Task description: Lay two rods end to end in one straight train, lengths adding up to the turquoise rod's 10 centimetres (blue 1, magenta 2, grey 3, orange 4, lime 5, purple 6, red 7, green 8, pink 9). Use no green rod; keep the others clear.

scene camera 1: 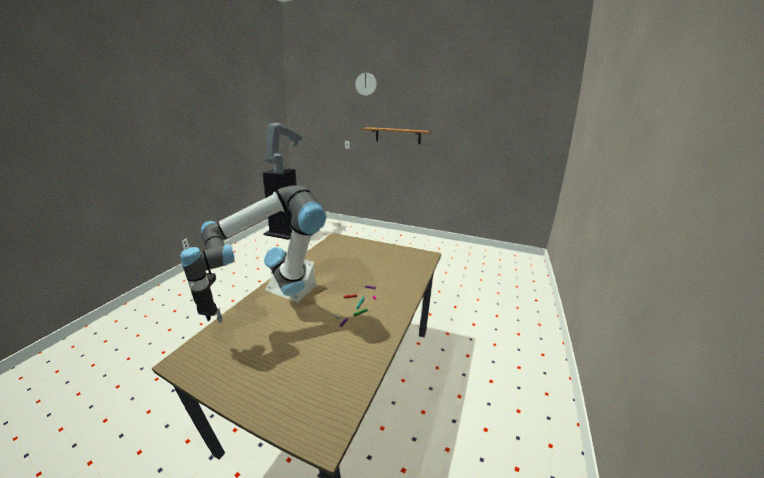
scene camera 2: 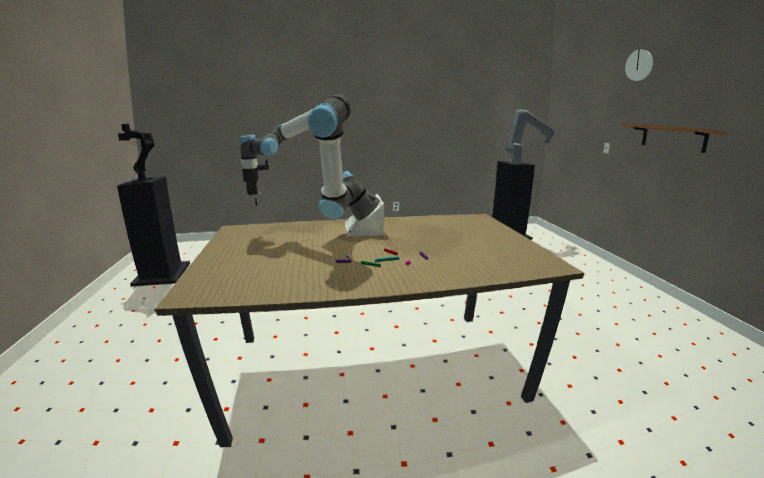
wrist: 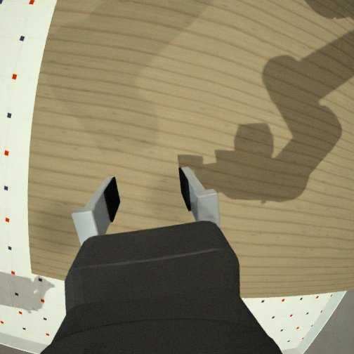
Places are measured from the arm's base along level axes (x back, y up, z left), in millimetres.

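Pixels of known places: gripper, fingertip midpoint: (scene camera 1: pixel 215 320) (scene camera 2: pixel 258 205); arm's base, origin of the base link: (scene camera 2: pixel 368 209).
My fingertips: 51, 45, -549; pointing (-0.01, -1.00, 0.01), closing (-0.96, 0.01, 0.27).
Note:
For each thing: its middle in the pictures, then the offset to it from my fingertips, as dx, dy, dz. Level surfaces: height alone.
- turquoise rod, body centre: (scene camera 2: pixel 387 259) (scene camera 1: pixel 360 302) -457, -143, +539
- red rod, body centre: (scene camera 2: pixel 390 251) (scene camera 1: pixel 350 296) -385, -143, +573
- green rod, body centre: (scene camera 2: pixel 370 263) (scene camera 1: pixel 360 312) -487, -143, +465
- magenta rod, body centre: (scene camera 2: pixel 407 262) (scene camera 1: pixel 374 297) -511, -143, +608
- small grey rod, body centre: (scene camera 1: pixel 336 316) -388, -143, +389
- wooden table, its level: dy -148
My gripper (scene camera 1: pixel 213 319) (scene camera 2: pixel 257 201) (wrist: pixel 148 185) is open and empty, high above the table's end, away from the rods. The turquoise rod (scene camera 1: pixel 360 302) (scene camera 2: pixel 387 259) lies amid the group. The red rod (scene camera 1: pixel 350 295) (scene camera 2: pixel 391 251) lies on its robot-base side, the green rod (scene camera 1: pixel 360 312) (scene camera 2: pixel 370 263) close to one end. The magenta rod (scene camera 1: pixel 374 297) (scene camera 2: pixel 407 262) and one purple rod (scene camera 1: pixel 370 287) (scene camera 2: pixel 423 255) lie apart from it. Another purple rod (scene camera 1: pixel 343 322) (scene camera 2: pixel 343 260) lies near the small grey rod (scene camera 1: pixel 336 315). No rod shows in the wrist view.
The wooden table (scene camera 1: pixel 253 394) (scene camera 2: pixel 478 242) (wrist: pixel 280 250) carries the white robot base (scene camera 1: pixel 307 279) (scene camera 2: pixel 366 226) at its back edge. The arm's shadow falls across the table. Dark pedestals (scene camera 2: pixel 149 231) (scene camera 2: pixel 513 191) with other arms stand beyond the table.

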